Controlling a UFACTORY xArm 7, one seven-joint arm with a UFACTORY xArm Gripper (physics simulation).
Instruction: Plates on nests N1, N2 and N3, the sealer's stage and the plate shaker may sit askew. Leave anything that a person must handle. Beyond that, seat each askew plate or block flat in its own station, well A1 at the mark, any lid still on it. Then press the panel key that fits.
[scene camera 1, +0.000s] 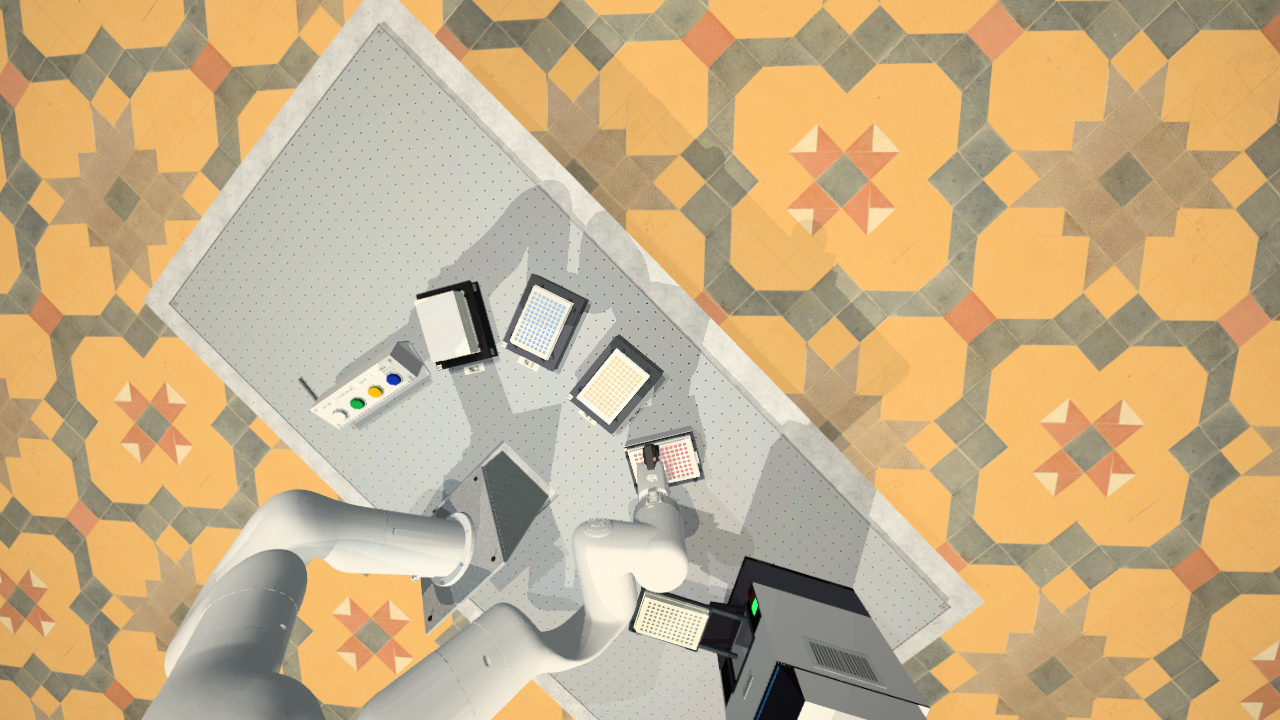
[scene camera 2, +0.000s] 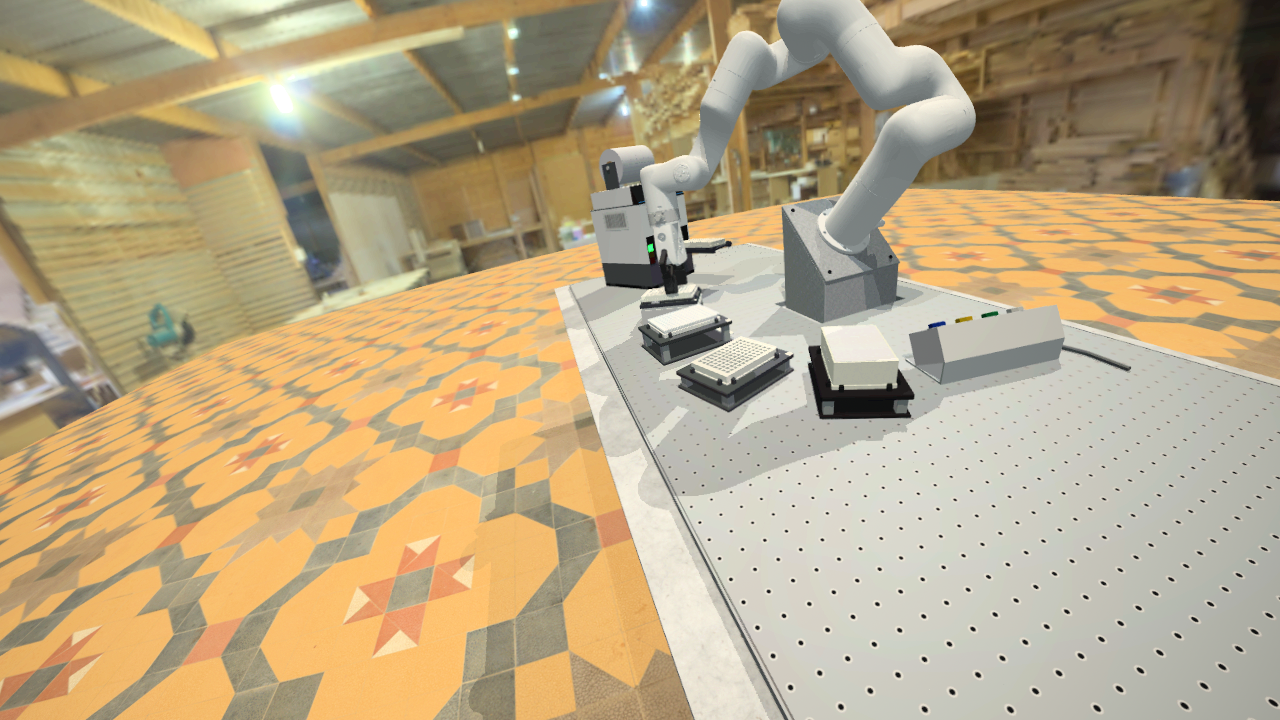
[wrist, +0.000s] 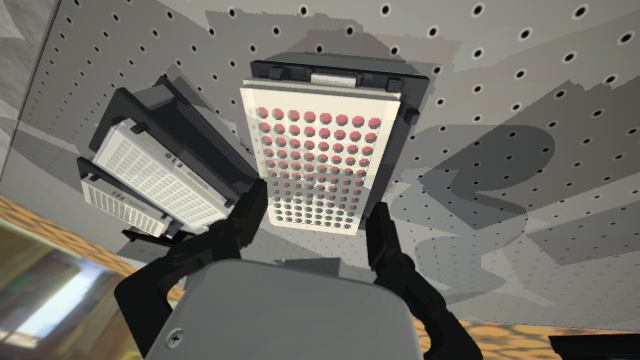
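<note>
My gripper (scene camera 1: 650, 454) (scene camera 2: 669, 284) (wrist: 319, 202) is open and empty, its fingers on either side of the near part of the red-well plate (scene camera 1: 683, 458) (wrist: 322, 134). That plate looks askew on its dark nest (wrist: 340, 62), offset to the left in the wrist view. The yellow-well plate (scene camera 1: 613, 385) (scene camera 2: 684, 319) and blue-well plate (scene camera 1: 542, 322) (scene camera 2: 738, 357) lie on their nests. A white block (scene camera 1: 443, 327) (scene camera 2: 859, 353) stands on a black station. A pale plate (scene camera 1: 671, 620) lies on the sealer's stage. Whether these four are fully seated is unclear.
The sealer (scene camera 1: 832, 617) (scene camera 2: 622, 232) has a green light. The key panel (scene camera 2: 1002, 344) carries white (scene camera 1: 340, 414), green (scene camera 1: 357, 403), yellow (scene camera 1: 375, 391) and blue (scene camera 1: 392, 379) keys, with a cable behind. The arm's grey base block (scene camera 2: 836, 286) stands between the panel and sealer.
</note>
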